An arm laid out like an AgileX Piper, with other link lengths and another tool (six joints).
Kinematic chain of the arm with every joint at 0, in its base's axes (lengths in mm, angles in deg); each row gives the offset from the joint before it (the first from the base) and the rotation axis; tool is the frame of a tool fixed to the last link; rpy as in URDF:
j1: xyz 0 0 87.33 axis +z
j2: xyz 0 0 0 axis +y
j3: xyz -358.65 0 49.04 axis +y
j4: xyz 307.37 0 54.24 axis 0.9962 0 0.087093
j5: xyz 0 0 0 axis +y
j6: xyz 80.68 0 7.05 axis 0.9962 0 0.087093
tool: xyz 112.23 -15 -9.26 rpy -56.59 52.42 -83.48
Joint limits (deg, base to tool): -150..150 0..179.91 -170..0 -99.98..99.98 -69.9..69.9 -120..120
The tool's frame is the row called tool.
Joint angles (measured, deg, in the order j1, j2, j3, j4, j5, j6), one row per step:
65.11, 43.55, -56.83, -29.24, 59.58, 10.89
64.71, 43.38, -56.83, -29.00, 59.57, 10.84
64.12, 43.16, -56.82, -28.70, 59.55, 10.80
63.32, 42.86, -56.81, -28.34, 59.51, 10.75
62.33, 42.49, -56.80, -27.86, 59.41, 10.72
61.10, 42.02, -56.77, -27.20, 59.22, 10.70
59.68, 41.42, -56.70, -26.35, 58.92, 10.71
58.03, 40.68, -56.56, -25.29, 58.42, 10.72
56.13, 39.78, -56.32, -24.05, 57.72, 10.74
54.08, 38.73, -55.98, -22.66, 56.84, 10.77
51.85, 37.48, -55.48, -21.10, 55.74, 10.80
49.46, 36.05, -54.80, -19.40, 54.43, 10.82
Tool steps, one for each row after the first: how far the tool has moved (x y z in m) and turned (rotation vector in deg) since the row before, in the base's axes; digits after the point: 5 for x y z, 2 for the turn. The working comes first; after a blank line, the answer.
Tool pose at each row, in the base's axes (x y z in m, rotation vector in deg; the steps are taken from these numbers as rounded here):
0.16352, 0.12457, 0.37702, -71.25, 74.51, -30.95
0.16353, 0.12305, 0.37722, -70.93, 74.83, -30.94
0.16369, 0.12089, 0.37742, -70.47, 75.30, -30.98
0.16396, 0.11793, 0.37783, -69.81, 75.89, -31.08
0.16418, 0.11447, 0.37840, -68.94, 76.63, -31.11
0.16422, 0.11046, 0.37907, -67.81, 77.53, -31.06
0.16386, 0.10599, 0.37982, -66.42, 78.55, -30.85
0.16314, 0.10122, 0.38069, -64.73, 79.62, -30.47
0.16205, 0.09601, 0.38160, -62.69, 80.73, -29.98
0.16045, 0.09064, 0.38256, -60.38, 81.79, -29.35
0.15822, 0.08503, 0.38338, -57.76, 82.77, -28.59
0.15542, 0.07933, 0.38392, -54.88, 83.63, -27.76

0.00001, -0.00152, 0.00020, 0.23, 0.11, -0.30
0.00016, -0.00216, 0.00020, 0.30, 0.14, -0.46
0.00027, -0.00296, 0.00041, 0.40, 0.13, -0.64
0.00022, -0.00346, 0.00057, 0.58, 0.18, -0.77
0.00004, -0.00401, 0.00067, 0.81, 0.22, -0.92
-0.00036, -0.00447, 0.00075, 1.07, 0.26, -1.01
-0.00072, -0.00477, 0.00087, 1.37, 0.24, -1.07
-0.00109, -0.00521, 0.00091, 1.67, 0.18, -1.19
-0.00160, -0.00537, 0.00096, 1.93, 0.10, -1.22
-0.00223, -0.00561, 0.00082, 2.21, -0.03, -1.27
-0.00280, -0.00570, 0.00054, 2.42, -0.18, -1.31

